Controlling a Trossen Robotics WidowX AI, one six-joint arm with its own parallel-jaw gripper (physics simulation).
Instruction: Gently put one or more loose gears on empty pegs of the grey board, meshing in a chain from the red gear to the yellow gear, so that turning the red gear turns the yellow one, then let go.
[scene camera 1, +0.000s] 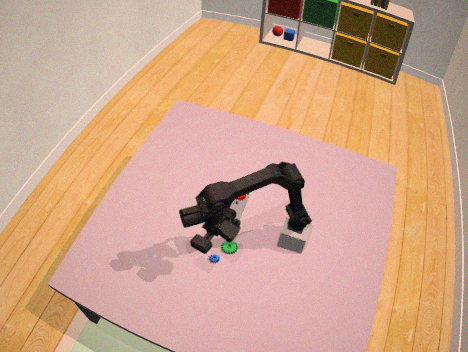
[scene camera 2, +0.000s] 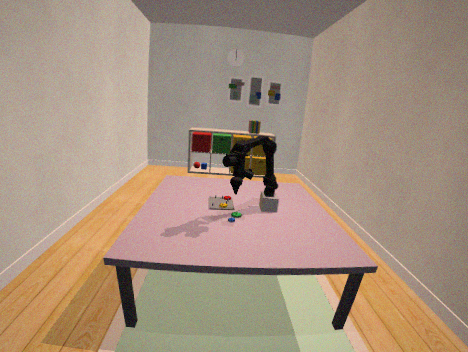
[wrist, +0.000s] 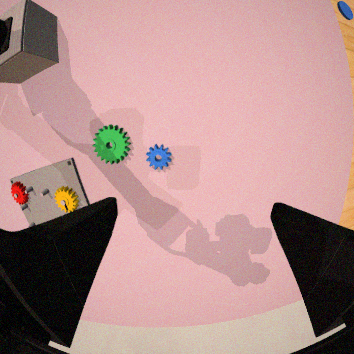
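Where they show: gripper, fingertip midpoint: (scene camera 1: 213, 241) (scene camera 2: 236, 191) (wrist: 198, 208); arm's base, origin of the base link: (scene camera 1: 296, 224) (scene camera 2: 269, 194).
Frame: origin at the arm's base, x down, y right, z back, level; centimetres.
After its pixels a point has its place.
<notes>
The green gear (scene camera 1: 229, 247) {y -15.2, x 8.9, z -21.8 cm} (scene camera 2: 236, 214) {y -16.7, x 8.5, z -22.2 cm} (wrist: 118, 144) {y -16.0, x 9.1, z -22.2 cm} and the smaller blue gear (scene camera 1: 214, 258) {y -22.9, x 8.8, z -24.8 cm} (scene camera 2: 231, 220) {y -23.5, x 9.5, z -25.3 cm} (wrist: 163, 157) {y -22.9, x 8.9, z -25.2 cm} lie flat and apart on the table, beside the grey board (scene camera 1: 240, 209) {y 4.9, x 9.8, z -25.3 cm} (scene camera 2: 215, 206) {y -3.9, x 9.8, z -36.2 cm} (wrist: 52, 174) {y -0.5, x 9.8, z -25.7 cm}. The red gear (scene camera 1: 241, 197) {y 10.2, x 8.5, z -27.1 cm} (scene camera 2: 227, 198) {y 9.0, x 8.5, z -28.3 cm} (wrist: 19, 193) {y 10.3, x 8.1, z -28.2 cm} and the yellow gear (scene camera 2: 223, 205) {y -4.5, x 8.3, z -30.8 cm} (wrist: 66, 199) {y -3.4, x 8.1, z -30.5 cm} sit apart on the board, with bare pegs showing near them. My gripper (scene camera 1: 215, 238) {y -26.4, x -10.4, z -23.8 cm} (scene camera 2: 236, 193) {y -26.4, x -10.4, z -23.8 cm} (wrist: 198, 208) {y -26.4, x -10.4, z -23.8 cm} is open and empty, held above the table. In scene camera 1 the arm hides much of the board, and in the wrist view a finger covers its lower part.
The arm's grey base block (scene camera 1: 292, 241) {y -5.6, x 3.6, z 0.9 cm} (scene camera 2: 269, 203) {y -5.7, x 4.1, z 0.0 cm} (wrist: 37, 42) {y -5.8, x 4.4, z -2.3 cm} stands on the pink table (scene camera 1: 310, 305) {y -27.1, x 10.6, z 17.7 cm} (scene camera 2: 280, 245) {y -46.4, x 10.6, z 0.5 cm} (wrist: 250, 100) {y -38.1, x 10.6, z -17.4 cm}, to the right of the gears and board in the scene views. A shelf unit (scene camera 1: 262, 28) (scene camera 2: 189, 150) stands on the floor against the far wall.
</notes>
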